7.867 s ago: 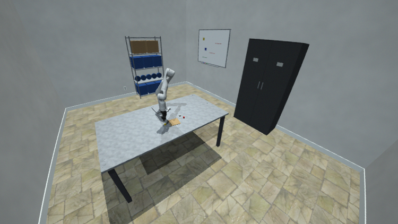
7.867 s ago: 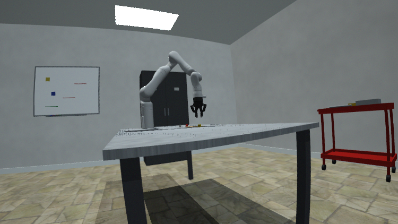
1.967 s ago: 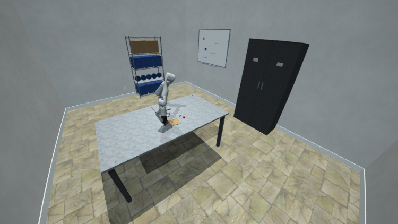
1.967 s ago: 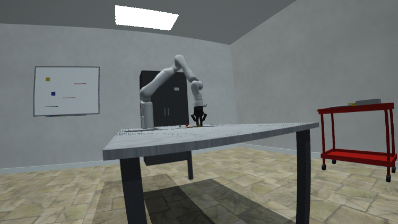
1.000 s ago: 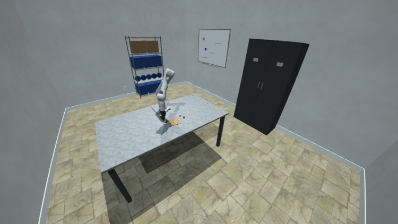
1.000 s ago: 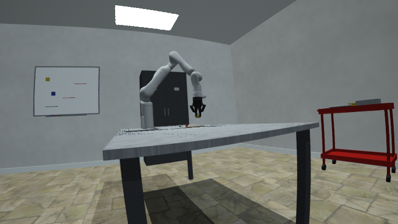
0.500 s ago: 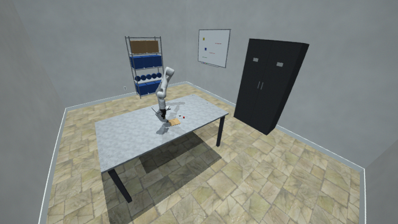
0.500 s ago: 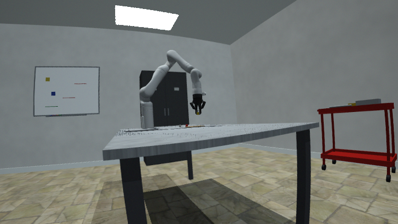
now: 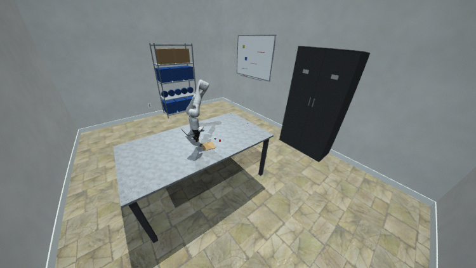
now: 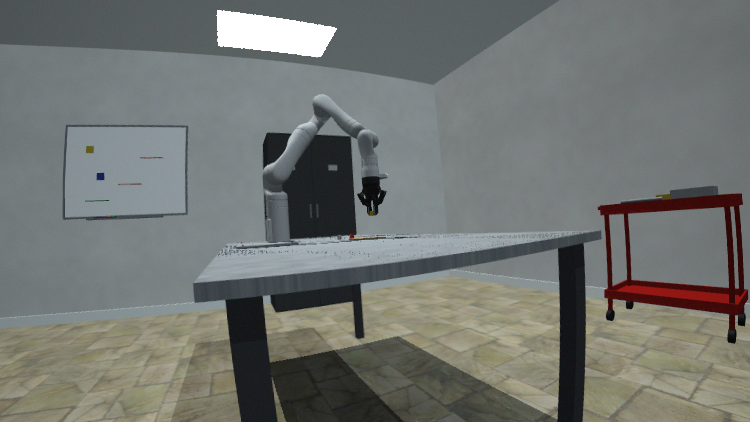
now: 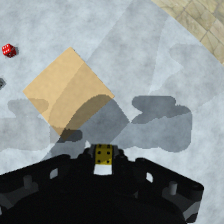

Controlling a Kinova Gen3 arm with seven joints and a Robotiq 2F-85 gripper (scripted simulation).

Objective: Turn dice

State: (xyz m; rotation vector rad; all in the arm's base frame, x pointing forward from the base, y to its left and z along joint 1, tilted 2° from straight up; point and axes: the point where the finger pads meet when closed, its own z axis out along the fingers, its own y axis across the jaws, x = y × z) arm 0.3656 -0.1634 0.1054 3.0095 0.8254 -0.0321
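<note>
Now: the tan mat 30 mm ahead of my hand, 110 mm to the left of it and 120 mm below it. The rest, counted from my hand: red die: 30 mm ahead, 280 mm to the left, 110 mm below; yellow die: 10 mm below; white die: 40 mm behind, 260 mm to the left, 110 mm below.
</note>
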